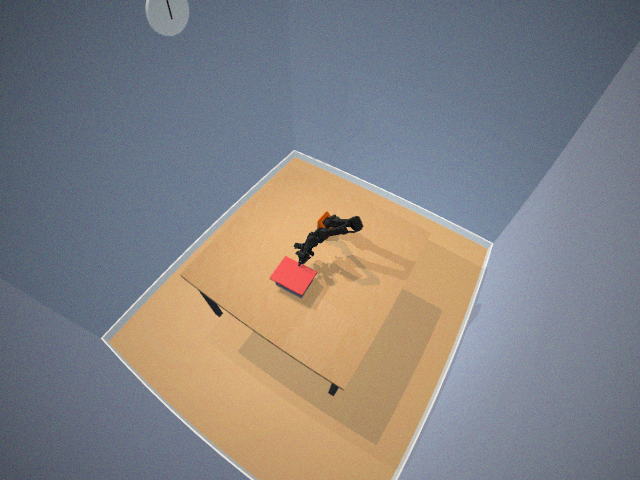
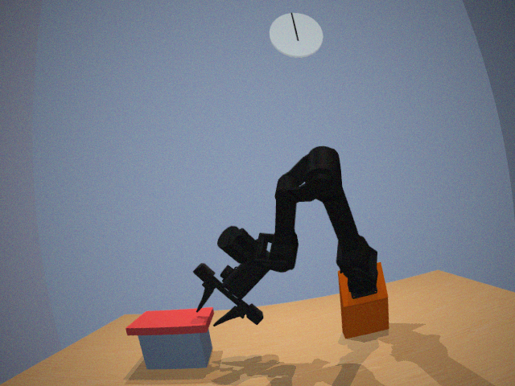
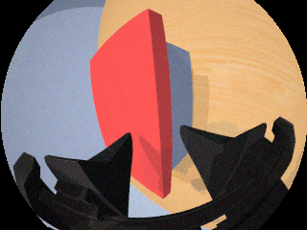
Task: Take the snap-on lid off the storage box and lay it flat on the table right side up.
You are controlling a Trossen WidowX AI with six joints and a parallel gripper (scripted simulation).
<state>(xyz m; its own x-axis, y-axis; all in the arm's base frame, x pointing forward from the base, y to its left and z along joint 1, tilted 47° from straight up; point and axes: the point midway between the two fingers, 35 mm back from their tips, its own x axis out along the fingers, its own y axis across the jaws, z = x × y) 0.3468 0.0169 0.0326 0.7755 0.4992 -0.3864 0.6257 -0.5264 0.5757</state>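
Now: gripper tip 80 mm short of the red lid. From my gripper tip the other things lie so: storage box: 80 mm ahead, 50 mm below.
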